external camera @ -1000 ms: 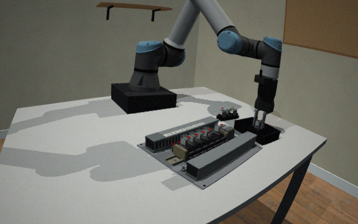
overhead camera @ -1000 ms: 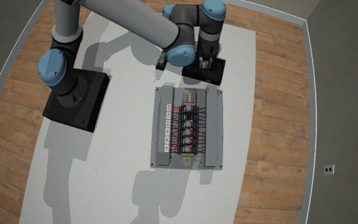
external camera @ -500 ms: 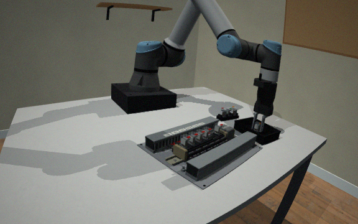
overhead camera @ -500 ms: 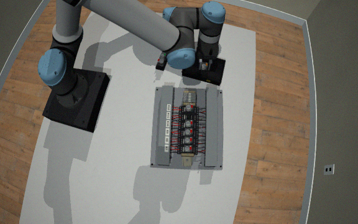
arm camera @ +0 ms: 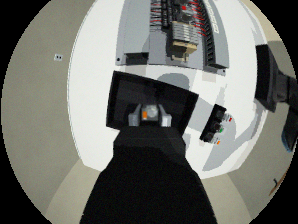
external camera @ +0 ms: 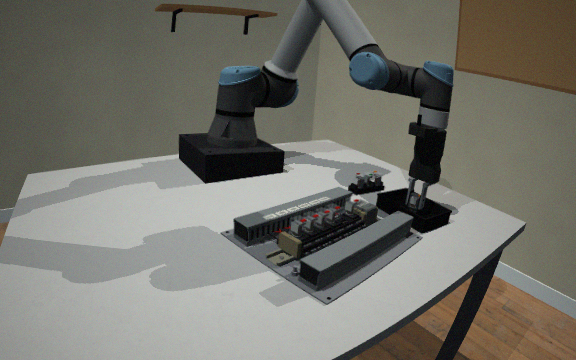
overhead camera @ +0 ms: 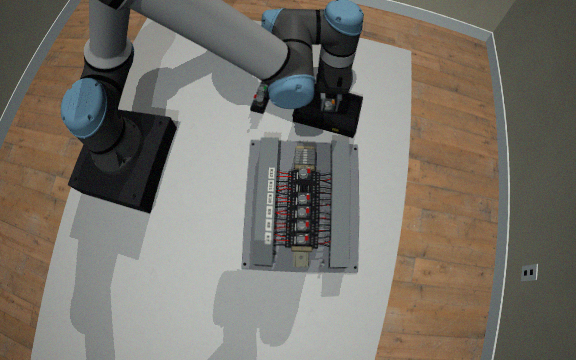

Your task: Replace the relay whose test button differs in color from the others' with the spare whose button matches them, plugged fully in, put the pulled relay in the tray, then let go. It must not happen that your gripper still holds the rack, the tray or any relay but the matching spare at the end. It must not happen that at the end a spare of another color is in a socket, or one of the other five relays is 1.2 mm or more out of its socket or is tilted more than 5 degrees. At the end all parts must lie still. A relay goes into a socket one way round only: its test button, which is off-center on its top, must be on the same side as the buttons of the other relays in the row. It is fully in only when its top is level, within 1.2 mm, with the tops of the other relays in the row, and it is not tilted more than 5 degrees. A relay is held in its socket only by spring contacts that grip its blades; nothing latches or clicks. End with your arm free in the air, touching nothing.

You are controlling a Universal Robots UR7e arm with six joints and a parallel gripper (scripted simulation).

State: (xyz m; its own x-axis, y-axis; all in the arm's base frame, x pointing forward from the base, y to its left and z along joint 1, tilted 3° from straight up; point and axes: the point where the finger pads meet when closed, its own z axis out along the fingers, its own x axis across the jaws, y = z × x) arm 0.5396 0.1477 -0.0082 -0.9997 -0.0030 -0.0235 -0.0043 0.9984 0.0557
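The black tray lies 3 cm below my hand.
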